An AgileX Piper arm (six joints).
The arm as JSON. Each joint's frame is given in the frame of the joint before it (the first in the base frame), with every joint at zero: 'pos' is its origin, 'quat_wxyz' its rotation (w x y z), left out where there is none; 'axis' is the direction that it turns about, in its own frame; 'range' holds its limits. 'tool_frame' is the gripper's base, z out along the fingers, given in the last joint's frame.
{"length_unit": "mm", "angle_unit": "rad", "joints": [
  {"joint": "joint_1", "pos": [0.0, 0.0, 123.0], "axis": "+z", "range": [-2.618, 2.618]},
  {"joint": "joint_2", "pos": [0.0, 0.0, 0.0], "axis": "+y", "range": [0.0, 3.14]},
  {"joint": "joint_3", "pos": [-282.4, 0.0, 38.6], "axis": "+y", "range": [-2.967, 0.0]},
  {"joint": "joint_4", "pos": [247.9, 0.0, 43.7], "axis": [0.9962, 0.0, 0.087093], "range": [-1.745, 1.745]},
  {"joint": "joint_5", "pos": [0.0, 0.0, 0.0], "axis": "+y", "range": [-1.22, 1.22]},
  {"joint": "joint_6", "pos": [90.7, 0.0, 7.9], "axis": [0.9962, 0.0, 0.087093], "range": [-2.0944, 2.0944]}
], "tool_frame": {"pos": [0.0, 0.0, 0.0], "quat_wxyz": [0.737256, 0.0, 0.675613, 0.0]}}
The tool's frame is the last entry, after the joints.
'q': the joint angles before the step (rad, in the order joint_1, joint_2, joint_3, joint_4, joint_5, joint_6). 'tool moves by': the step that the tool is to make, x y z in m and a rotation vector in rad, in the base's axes. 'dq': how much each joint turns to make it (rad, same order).
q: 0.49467 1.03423 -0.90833 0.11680 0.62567 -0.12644
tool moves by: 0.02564 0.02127 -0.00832 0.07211 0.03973 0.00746
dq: 0.00835 0.12146 -0.03988 0.11160 -0.07895 -0.03525
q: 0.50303 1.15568 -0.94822 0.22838 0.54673 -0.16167
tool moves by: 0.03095 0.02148 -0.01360 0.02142 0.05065 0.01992
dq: 0.00032 0.14753 -0.06658 0.10510 -0.03779 -0.07590
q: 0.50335 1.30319 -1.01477 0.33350 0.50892 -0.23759
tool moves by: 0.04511 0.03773 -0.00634 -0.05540 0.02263 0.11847
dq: 0.02014 0.22172 -0.20621 0.06272 0.06105 -0.13914
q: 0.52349 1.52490 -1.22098 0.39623 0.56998 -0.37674
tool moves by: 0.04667 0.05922 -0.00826 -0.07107 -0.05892 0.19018
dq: 0.06144 0.26310 -0.29991 0.01608 0.06484 -0.15897
